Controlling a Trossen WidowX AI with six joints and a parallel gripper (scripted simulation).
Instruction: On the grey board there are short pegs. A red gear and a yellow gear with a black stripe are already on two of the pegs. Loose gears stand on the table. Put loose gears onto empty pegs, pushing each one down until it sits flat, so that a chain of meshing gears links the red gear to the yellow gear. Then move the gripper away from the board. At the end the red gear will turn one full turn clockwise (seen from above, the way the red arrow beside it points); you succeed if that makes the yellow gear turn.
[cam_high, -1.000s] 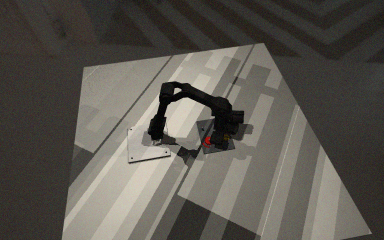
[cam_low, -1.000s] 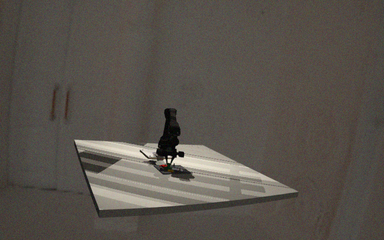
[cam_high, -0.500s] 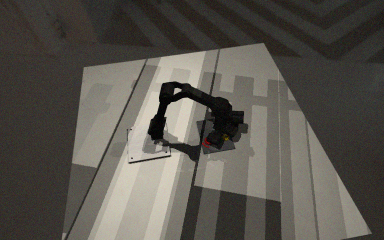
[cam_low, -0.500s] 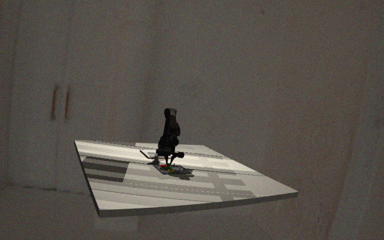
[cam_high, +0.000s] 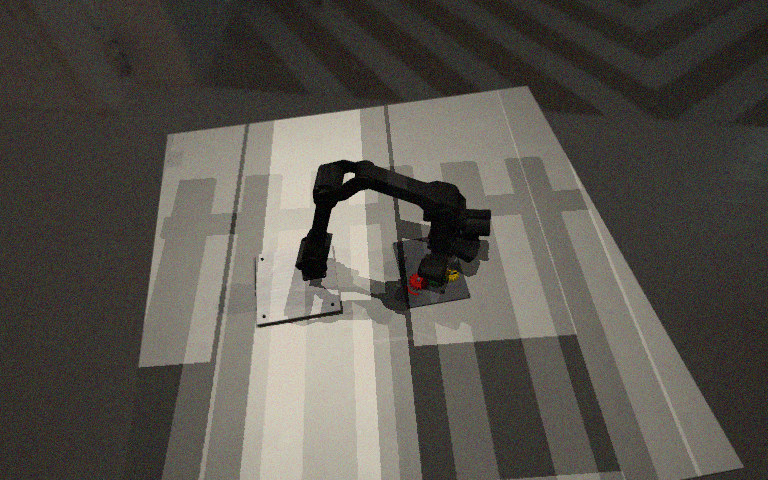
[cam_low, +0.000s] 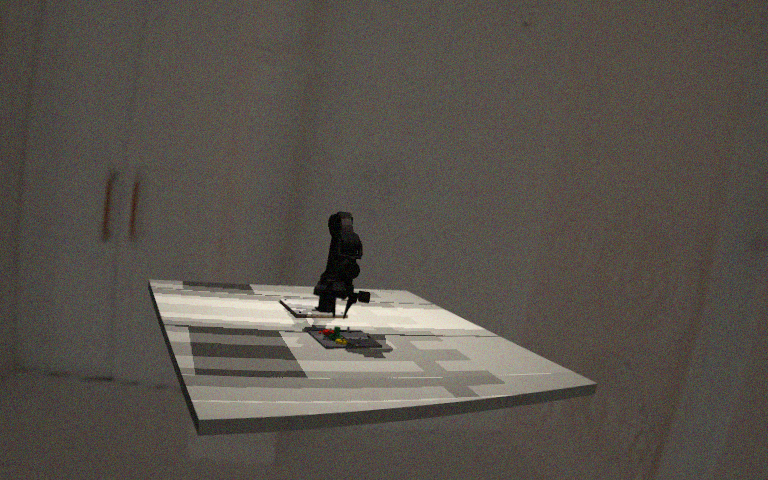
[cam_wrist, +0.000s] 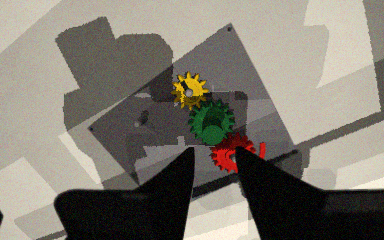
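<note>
Now: the green gear 6 cm below my gripper tip. The rest, counted from my gripper tip: red gear: 5 cm behind, 7 cm below; yellow gear: 4 cm ahead, 7 cm below; red arrow: 8 cm behind, 2 cm to the right, 7 cm below.
</note>
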